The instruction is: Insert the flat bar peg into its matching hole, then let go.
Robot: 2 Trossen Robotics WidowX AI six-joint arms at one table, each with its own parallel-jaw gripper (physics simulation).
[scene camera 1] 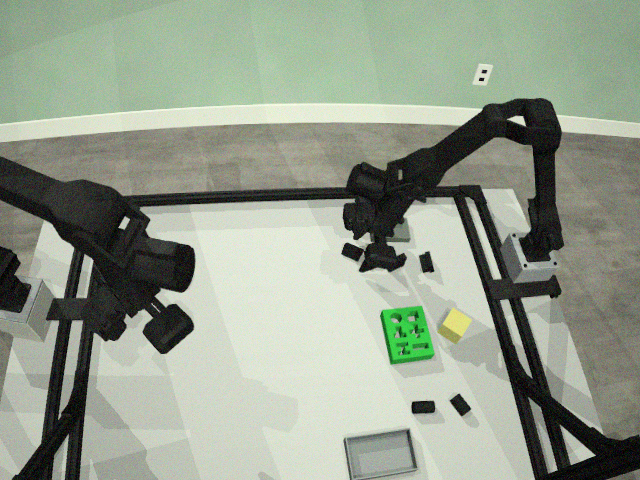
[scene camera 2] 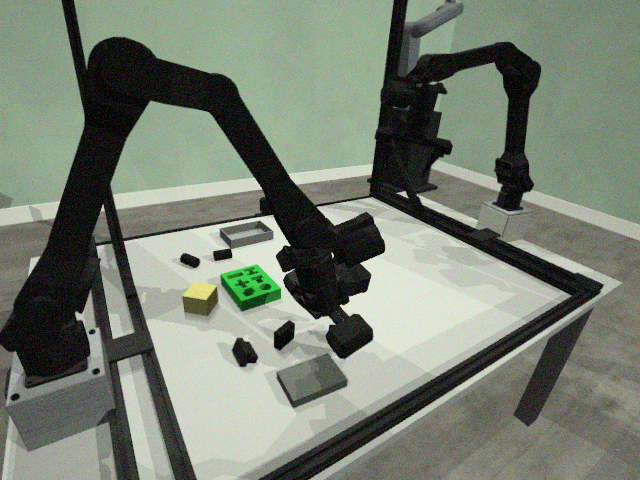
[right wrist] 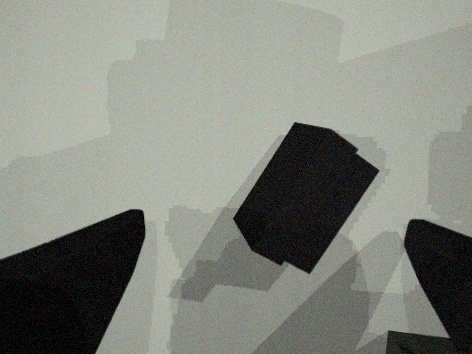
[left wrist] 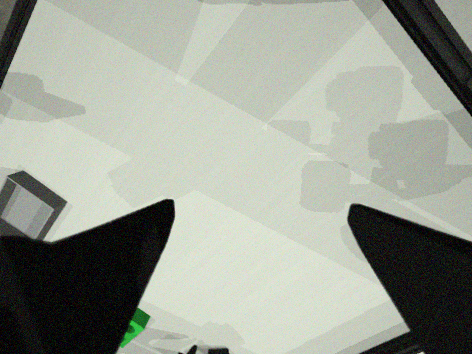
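Observation:
The green hole board [scene camera 1: 388,330] [scene camera 2: 261,303] [left wrist: 143,317] lies right of centre in scene camera 1. Its bar-shaped slot [scene camera 1: 420,345] [scene camera 2: 235,274] looks unfilled. A black slab [scene camera 2: 284,334], apparently the flat bar peg, stands on edge in scene camera 2; in scene camera 1 it merges with my dark right gripper. My right gripper [scene camera 1: 382,258] [scene camera 2: 349,335] [right wrist: 274,227] is open and empty above the table, beyond the board. Below its fingers a black peg with stepped ends [scene camera 1: 352,251] [right wrist: 305,197] lies on the table. My left gripper [scene camera 1: 168,328] [left wrist: 260,209] is open and empty, high over the left side.
A notched black peg [scene camera 1: 426,261] [scene camera 2: 244,352] and two black pegs [scene camera 1: 423,407] [scene camera 1: 460,404] lie around the board. A yellow block [scene camera 1: 454,325] [scene camera 2: 200,298] stands beside it. A grey tray [scene camera 1: 348,459] [scene camera 2: 245,240] and a grey-green block [scene camera 2: 312,379] are on the table.

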